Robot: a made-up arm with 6 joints.
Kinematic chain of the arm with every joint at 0, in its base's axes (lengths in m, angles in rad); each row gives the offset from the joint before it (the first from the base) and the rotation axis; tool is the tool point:
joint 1: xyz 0 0 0.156 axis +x
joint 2: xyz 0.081 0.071 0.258 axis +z
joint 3: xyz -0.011 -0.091 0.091 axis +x
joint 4: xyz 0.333 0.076 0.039 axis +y
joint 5: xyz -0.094 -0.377 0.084 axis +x
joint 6: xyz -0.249 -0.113 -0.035 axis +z
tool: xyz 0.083 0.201 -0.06
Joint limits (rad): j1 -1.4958..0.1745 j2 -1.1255..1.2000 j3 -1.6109..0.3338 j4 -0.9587..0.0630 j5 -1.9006..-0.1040 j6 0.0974..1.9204
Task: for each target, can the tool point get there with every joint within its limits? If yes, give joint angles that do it. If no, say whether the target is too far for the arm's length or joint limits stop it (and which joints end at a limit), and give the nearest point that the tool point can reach.
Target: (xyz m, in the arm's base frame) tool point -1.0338 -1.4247 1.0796
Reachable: no: too far | nearest point -0.3202 -0.5018 0.6879 | short by 1.231 m
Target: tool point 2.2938 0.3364 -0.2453
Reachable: no: too far | nearest point 0.7150 0.3210 0.3563 | short by 1.690 m
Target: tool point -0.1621 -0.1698 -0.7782
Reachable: no: joint limits stop it (at a limit: joint 1, joint 3, joint 4, joint 5, joint 6) | nearest point -0.0980 -0.1887 -0.0630 | short by 0.718 m
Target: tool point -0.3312 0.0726 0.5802
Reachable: yes | joints -0.8121 -0.8779 -0.7689 -0.7501 -0.6252 1.0652
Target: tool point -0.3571 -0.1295 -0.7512
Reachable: no: joint limits stop it (at a limit: joint 1, joint 3, joint 4, joint 5, joint 6) | nearest point -0.1867 -0.1125 -0.0496 | short by 0.722 m
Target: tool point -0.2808 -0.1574 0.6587
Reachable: yes | joints 0.0000 -0.7269 -0.9404 -0.3919 -0.5996 1.1106
